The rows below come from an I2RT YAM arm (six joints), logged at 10 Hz.
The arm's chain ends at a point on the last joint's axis. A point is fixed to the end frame.
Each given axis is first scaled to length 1.
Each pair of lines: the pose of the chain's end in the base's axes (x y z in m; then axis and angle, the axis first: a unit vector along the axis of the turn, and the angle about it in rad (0 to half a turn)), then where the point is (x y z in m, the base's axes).
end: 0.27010 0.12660 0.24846 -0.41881 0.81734 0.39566 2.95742
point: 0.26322 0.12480 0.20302
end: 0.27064 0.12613 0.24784 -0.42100 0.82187 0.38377 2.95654
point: 0.26427 0.12330 0.20238
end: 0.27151 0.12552 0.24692 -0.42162 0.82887 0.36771 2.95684
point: 0.26568 0.12130 0.20149
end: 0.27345 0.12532 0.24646 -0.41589 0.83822 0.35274 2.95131
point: 0.26802 0.11995 0.20111
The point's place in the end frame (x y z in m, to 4 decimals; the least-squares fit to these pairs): 0.0272 -0.0211 0.0305
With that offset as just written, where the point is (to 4 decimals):
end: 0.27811 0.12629 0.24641 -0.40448 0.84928 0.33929 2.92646
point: 0.2734 0.1203 0.2010
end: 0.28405 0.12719 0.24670 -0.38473 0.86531 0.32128 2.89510
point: 0.2801 0.1204 0.2014
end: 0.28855 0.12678 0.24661 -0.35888 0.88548 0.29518 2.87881
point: 0.2846 0.1182 0.2016
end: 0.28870 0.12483 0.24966 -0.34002 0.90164 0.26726 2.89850
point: 0.2838 0.1138 0.2053
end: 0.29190 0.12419 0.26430 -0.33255 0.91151 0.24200 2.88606
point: 0.2876 0.1114 0.2203
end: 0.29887 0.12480 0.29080 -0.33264 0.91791 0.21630 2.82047
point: 0.2975 0.1108 0.2470
